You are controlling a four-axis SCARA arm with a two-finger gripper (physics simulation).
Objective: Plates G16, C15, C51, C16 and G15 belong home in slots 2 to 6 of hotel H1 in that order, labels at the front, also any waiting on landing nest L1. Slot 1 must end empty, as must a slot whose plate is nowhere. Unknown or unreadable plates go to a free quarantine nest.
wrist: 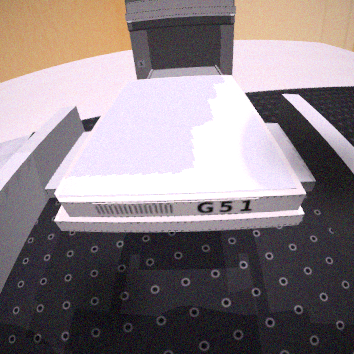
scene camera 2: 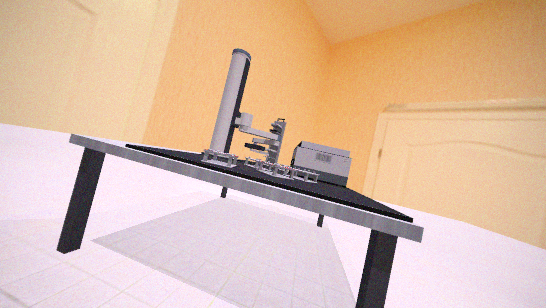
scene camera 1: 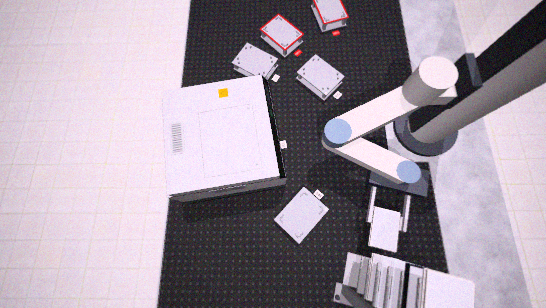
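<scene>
My gripper is shut on a white plate. The plate's front label reads G51 in the wrist view, with a barcode at its left; it is held level. Hotel H1 stands beyond the plate, with a small 1 on its post. The plate is in front of the hotel and apart from it in scene camera 1. Which plates sit in the hotel slots cannot be read. Two red-edged nests stand at the top of scene camera 1; their red tags are unreadable.
Two grey nests stand near the red-edged ones. A large white instrument is on the black mat. A flat grey nest lies between instrument and hotel. The arm column stands beside them.
</scene>
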